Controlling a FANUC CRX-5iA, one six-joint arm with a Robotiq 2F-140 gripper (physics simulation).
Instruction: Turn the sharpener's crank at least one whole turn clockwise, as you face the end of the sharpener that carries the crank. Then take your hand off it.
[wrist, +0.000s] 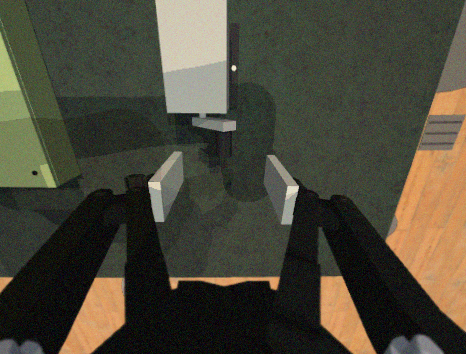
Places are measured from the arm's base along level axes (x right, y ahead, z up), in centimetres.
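Pixels of known places: gripper, fingertip midpoint: (224, 167).
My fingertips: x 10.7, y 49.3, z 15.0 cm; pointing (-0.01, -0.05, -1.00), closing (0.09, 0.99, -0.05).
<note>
Behind a point stands the place of what it marks.
The sharpener (196, 60) {y 46.3, x 0.3, z 7.6 cm} is a pale, box-shaped body at the top centre of the wrist view. Its grey crank arm (214, 123) sticks out sideways, pointing right, just below the body's near end. A dark crank handle (224, 142) {y 49.0, x 9.9, z 7.5 cm} extends from the arm's right end toward the gripper and is hard to make out against the dark mat. My gripper (224, 167) {y 49.3, x 10.7, z 15.0 cm} is open and empty, its two pale fingertips wide apart. It is on the near side of the handle, and both fingertips stand apart from the handle and the crank arm.
A dark upright strip (234, 45) {y 50.8, x -3.2, z -4.4 cm} with a white dot runs along the sharpener's right side. A green box (31, 135) {y 16.6, x 8.9, z 1.0 cm} stands at the left. A dark green mat (345, 125) {y 71.3, x 10.3, z -5.2 cm} lies beneath, on a wooden surface (430, 200). A grey slotted piece (441, 132) lies at the right.
</note>
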